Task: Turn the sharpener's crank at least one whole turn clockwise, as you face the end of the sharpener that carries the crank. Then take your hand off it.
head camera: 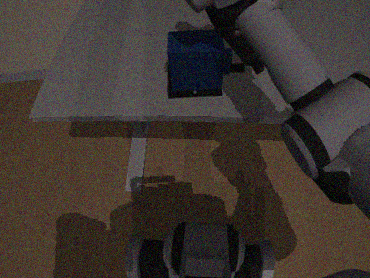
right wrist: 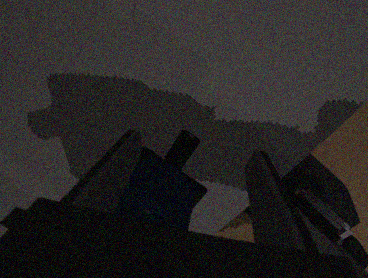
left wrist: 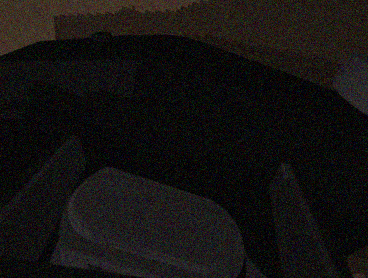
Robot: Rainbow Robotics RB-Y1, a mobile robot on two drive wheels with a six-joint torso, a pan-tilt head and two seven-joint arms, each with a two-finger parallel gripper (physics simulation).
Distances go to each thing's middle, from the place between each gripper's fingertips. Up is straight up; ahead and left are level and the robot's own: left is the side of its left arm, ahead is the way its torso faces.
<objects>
I see my left gripper 62 cm short of the blue pencil sharpener (head camera: 197, 59), 45 cm below it and 37 cm to the left of it.
My right hand is 10 mm short of the blue pencil sharpener, 100 mm to the right of it and 10 mm above it.
</objects>
